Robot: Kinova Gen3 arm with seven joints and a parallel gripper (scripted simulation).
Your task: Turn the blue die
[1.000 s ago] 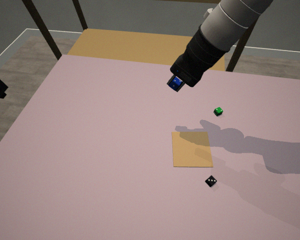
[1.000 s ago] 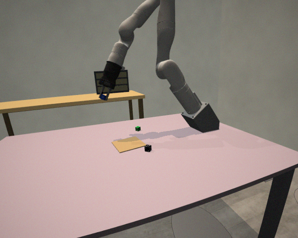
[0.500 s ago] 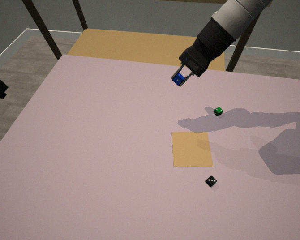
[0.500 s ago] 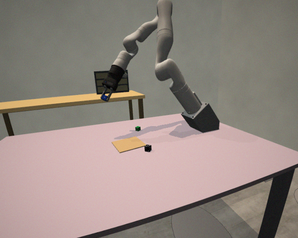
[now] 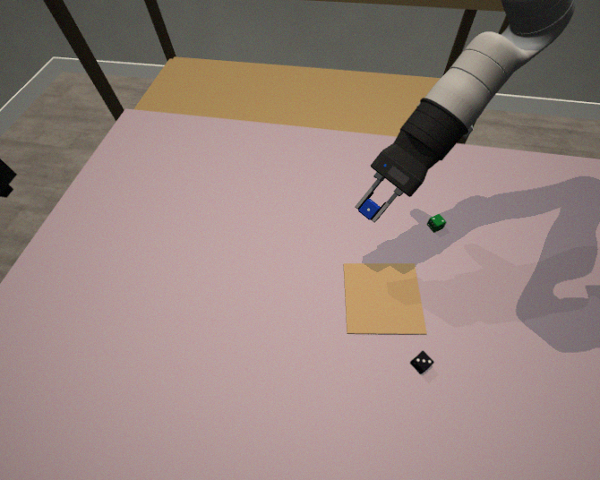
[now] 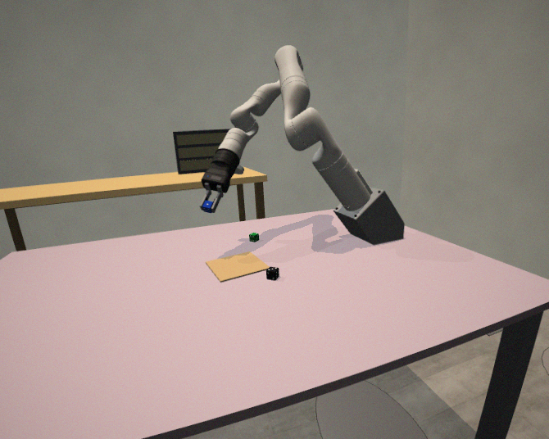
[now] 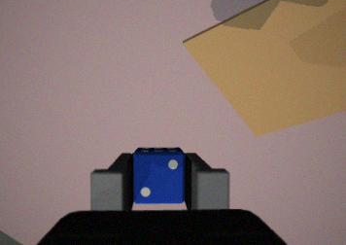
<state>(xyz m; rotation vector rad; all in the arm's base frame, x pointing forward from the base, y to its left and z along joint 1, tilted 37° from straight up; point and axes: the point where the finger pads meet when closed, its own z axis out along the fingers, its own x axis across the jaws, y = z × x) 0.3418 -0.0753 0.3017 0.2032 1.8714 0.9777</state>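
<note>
Right now the tan mat is 160 mm below my hand, 90 mm to the left of it and 40 mm behind it. Also, from my hand: blue die (10 mm below); then black die (200 mm to the left, 150 mm below, 100 mm behind); then green die (150 mm below, 150 mm behind, 90 mm to the right).
</note>
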